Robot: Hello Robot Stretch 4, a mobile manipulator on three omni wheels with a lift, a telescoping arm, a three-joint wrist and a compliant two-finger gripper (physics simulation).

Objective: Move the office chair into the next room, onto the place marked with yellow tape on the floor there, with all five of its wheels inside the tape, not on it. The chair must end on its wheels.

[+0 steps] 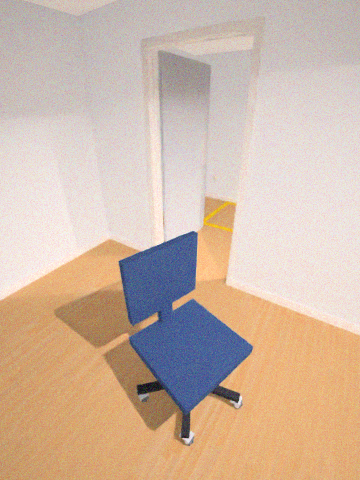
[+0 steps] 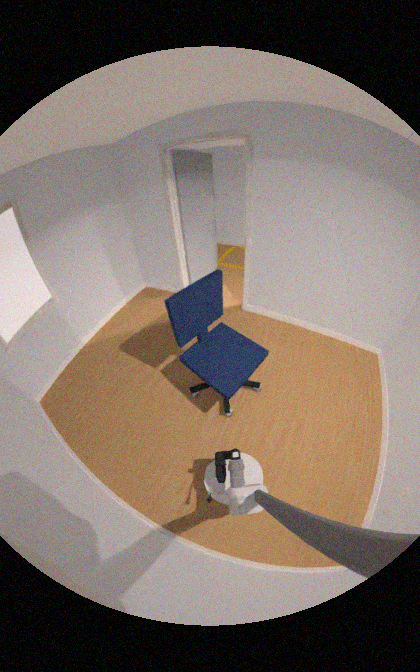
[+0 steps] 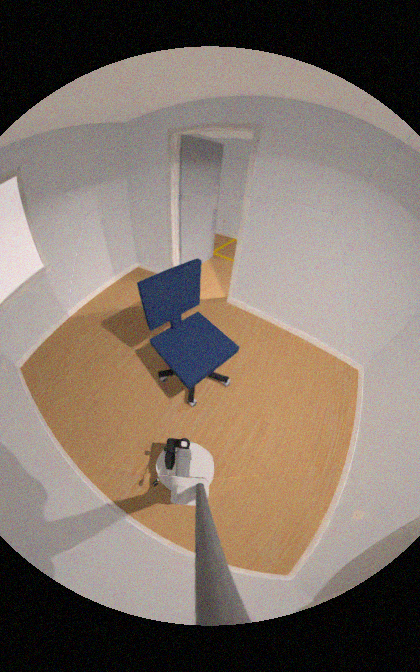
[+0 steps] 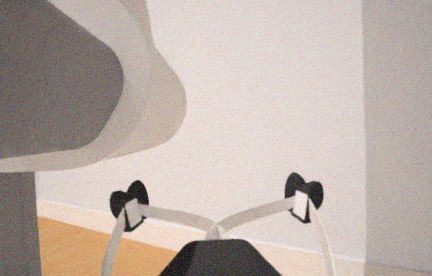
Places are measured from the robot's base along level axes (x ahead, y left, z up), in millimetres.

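Pixels of known places: gripper, between the fingertips: (image 3: pixel 167 488) (image 4: pixel 216 192).
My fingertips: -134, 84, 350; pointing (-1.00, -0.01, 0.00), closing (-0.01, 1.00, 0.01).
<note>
Behind a point stands the place of what it marks, as x, y, z.
The blue office chair (image 1: pixel 192 352) @[810, -11, 442] (image 2: pixel 225 357) (image 3: pixel 195 347) @[830, -16, 442] stands upright on its wheels, in front of the doorway and a little to its left. Its backrest is on the doorway side. Three wheels show; the others are hidden under the seat. Part of the yellow tape (image 1: pixel 220 227) @[3190, -367, -27] (image 2: pixel 232 266) (image 3: pixel 225 257) @[3191, -353, -28] shows on the floor through the doorway; the rest is hidden by the wall and door. My gripper (image 4: pixel 216 192) @[-134, 84, 350] is open and empty, its fingertips wide apart, facing a white wall. The arm is drawn in over my base, apart from the chair.
The doorway has a pale frame (image 1: pixel 153 150) @[2351, 427, 1189] (image 2: pixel 176 215) (image 3: pixel 175 200) @[2382, 396, 1146]. A grey door (image 1: pixel 185 150) @[2745, 144, 1133] (image 2: pixel 196 215) (image 3: pixel 199 200) @[2752, 140, 1091] stands open at its left side. My round white base (image 2: pixel 254 470) (image 3: pixel 204 462) @[51, -131, 187] is on the near side of the chair, with floor between them. Walls surround the room.
</note>
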